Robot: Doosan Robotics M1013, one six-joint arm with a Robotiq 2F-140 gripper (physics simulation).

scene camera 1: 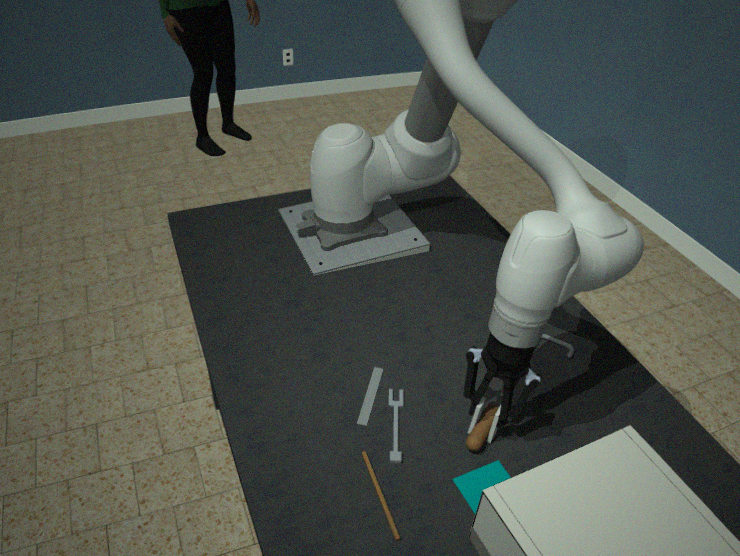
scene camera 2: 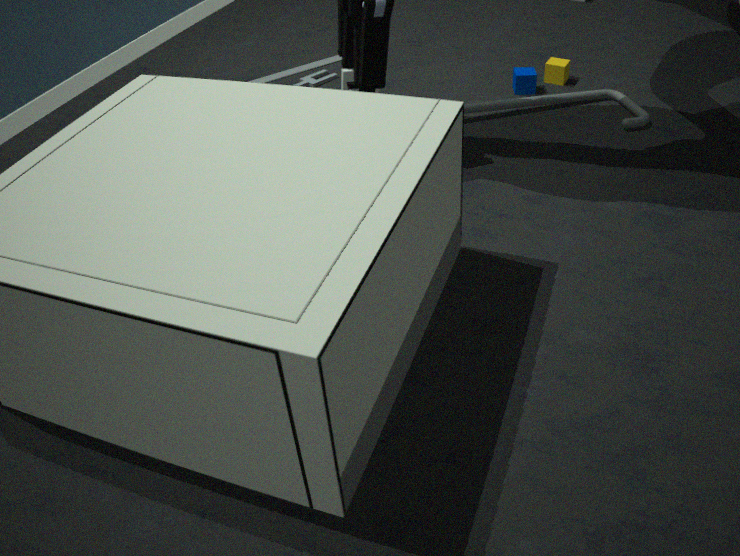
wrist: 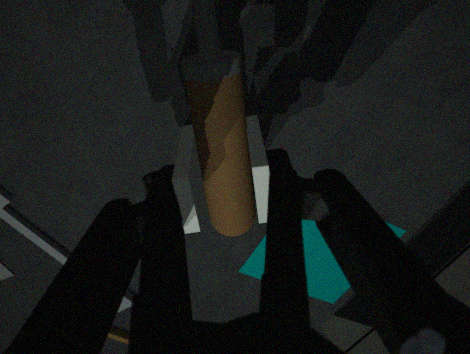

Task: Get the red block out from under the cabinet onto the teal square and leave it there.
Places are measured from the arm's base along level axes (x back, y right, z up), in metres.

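Where they show: gripper, fingertip midpoint: (scene camera 1: 481,432) (wrist: 223,142); arm's base, link origin: (scene camera 1: 344,225).
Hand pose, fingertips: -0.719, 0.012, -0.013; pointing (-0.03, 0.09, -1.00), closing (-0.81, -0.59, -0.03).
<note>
Each offset is from my fingertips to the top centre of the thing, as dx, dy, dz. "pt": to the spot under its first point.
The red block does not show in any view. The white cabinet {-0.304, -0.020, +0.134} (scene camera 1: 610,496) (scene camera 2: 227,197) stands at the lower right in scene view 1. The teal square {pt -0.085, +0.052, -0.001} (scene camera 1: 481,478) (wrist: 325,280) lies on the mat, partly hidden by the cabinet in scene view 1 and by a finger in the wrist view. My gripper (scene camera 1: 484,425) (wrist: 223,142) points down, shut on the brown handle {pt -0.033, +0.037, +0.030} (scene camera 1: 476,442) (wrist: 232,215) of a hooked tool, just behind the teal square. The tool's grey rod {pt +0.143, -0.285, +0.009} (scene camera 1: 559,340) (scene camera 2: 550,99) ends in a bent hook.
A blue cube {+0.168, -0.152, +0.023} (scene camera 2: 524,81) and a yellow cube {+0.210, -0.185, +0.023} (scene camera 2: 556,71) lie beyond the rod. A flat grey bar {+0.162, +0.153, -0.001} (scene camera 1: 370,396), a forked grey tool {+0.078, +0.140, +0.007} (scene camera 1: 395,430) and a thin wooden stick {-0.047, +0.228, +0.005} (scene camera 1: 381,496) lie left of my gripper. A person (scene camera 1: 209,59) stands at the back left.
</note>
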